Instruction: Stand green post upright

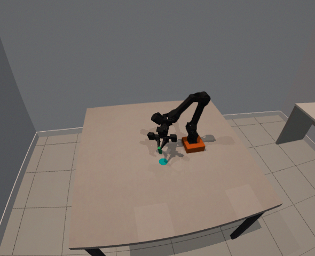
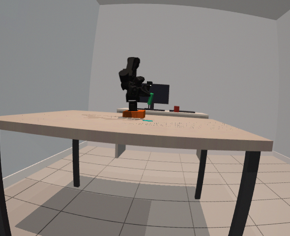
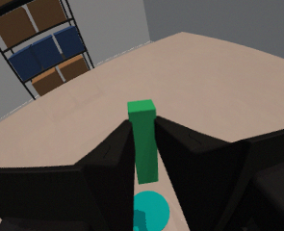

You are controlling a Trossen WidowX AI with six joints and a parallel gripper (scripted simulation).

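The cyan circle lies 40 mm behind my gripper tip, 10 mm to the right of it and 140 mm below it. The rest, counted from my gripper tip: green post: 20 mm below.
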